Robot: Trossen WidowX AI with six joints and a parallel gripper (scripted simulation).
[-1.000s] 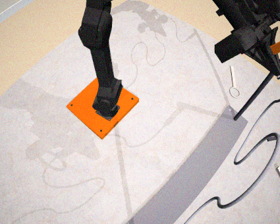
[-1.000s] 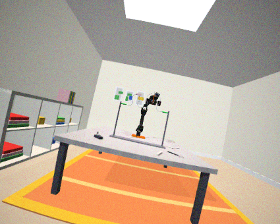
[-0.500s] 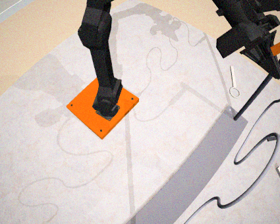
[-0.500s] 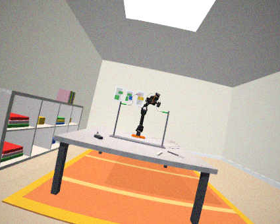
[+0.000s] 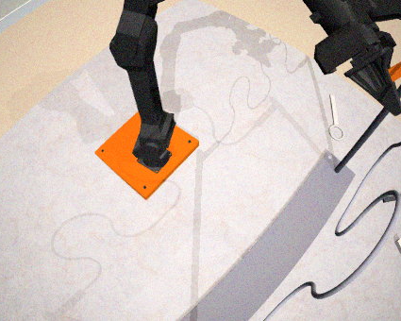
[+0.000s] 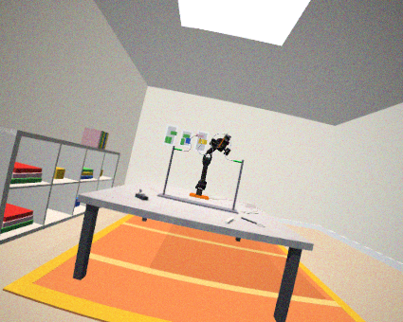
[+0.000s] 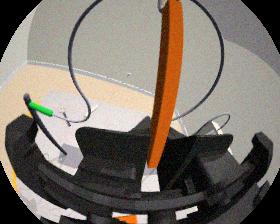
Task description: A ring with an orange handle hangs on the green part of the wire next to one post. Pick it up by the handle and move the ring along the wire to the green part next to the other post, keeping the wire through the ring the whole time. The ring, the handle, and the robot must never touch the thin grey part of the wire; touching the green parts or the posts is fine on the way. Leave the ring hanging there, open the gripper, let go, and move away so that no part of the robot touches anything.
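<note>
Now: the ring tool with orange handle 80 mm above my gripper tip and 40 mm to the left of it. Also, from my gripper tip: ring tool (460 mm below, 380 mm to the left); then white block (460 mm below, 370 mm ahead, 90 mm to the left).
</note>
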